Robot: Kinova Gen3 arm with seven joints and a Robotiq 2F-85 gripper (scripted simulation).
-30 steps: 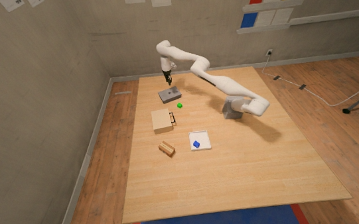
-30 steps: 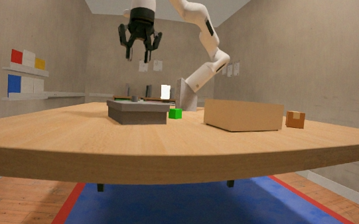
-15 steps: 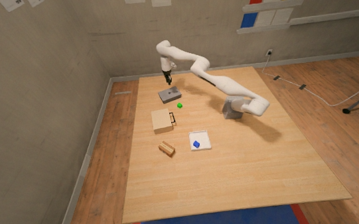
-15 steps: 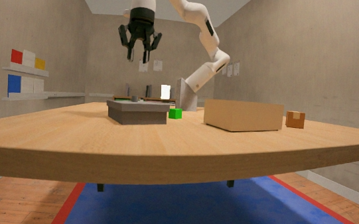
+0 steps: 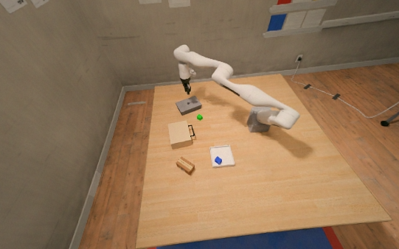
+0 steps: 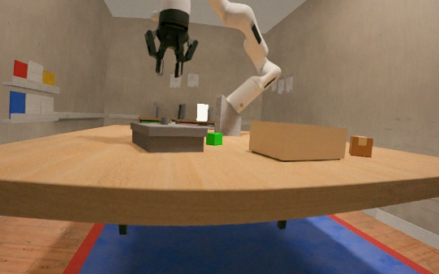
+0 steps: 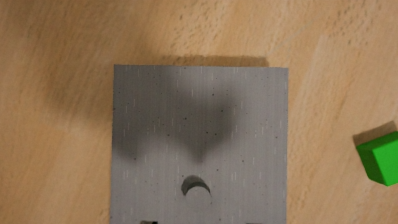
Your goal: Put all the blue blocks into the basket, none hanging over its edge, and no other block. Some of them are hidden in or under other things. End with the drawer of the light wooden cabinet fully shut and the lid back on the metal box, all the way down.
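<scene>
My gripper is now 140 mm above the grey lid. The rest, counted from my hand: metal box: 160 mm below; then green block: 170 mm below, 140 mm to the left, 70 mm behind; then drawer: 290 mm to the left, 150 mm below, 90 mm ahead.
</scene>
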